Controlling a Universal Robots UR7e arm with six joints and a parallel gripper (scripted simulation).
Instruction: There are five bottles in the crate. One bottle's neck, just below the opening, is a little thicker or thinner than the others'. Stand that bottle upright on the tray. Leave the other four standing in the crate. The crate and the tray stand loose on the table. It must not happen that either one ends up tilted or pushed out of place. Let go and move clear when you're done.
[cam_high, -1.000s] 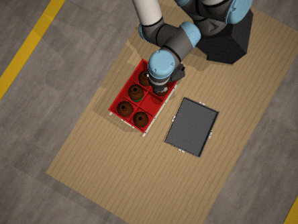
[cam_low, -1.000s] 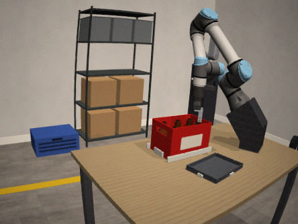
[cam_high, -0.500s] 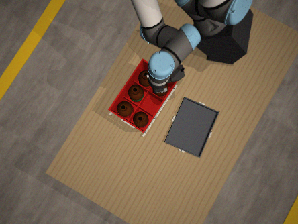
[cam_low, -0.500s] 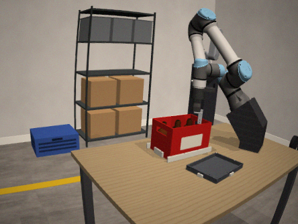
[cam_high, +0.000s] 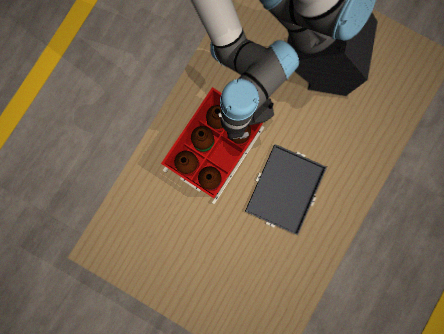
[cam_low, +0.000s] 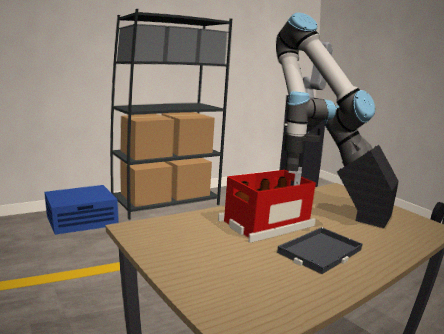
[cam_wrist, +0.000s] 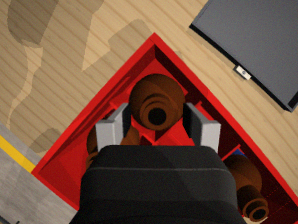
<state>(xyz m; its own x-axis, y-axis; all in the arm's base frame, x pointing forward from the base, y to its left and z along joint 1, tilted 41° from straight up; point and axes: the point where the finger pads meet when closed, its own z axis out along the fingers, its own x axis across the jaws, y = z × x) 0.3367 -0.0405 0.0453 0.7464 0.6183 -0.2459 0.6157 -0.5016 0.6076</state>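
Right now the red crate is 80 mm ahead of my hand, 50 mm to the right of it and 90 mm below it. The rest, counted from my hand: dark grey tray: 90 mm ahead, 230 mm to the left, 160 mm below.
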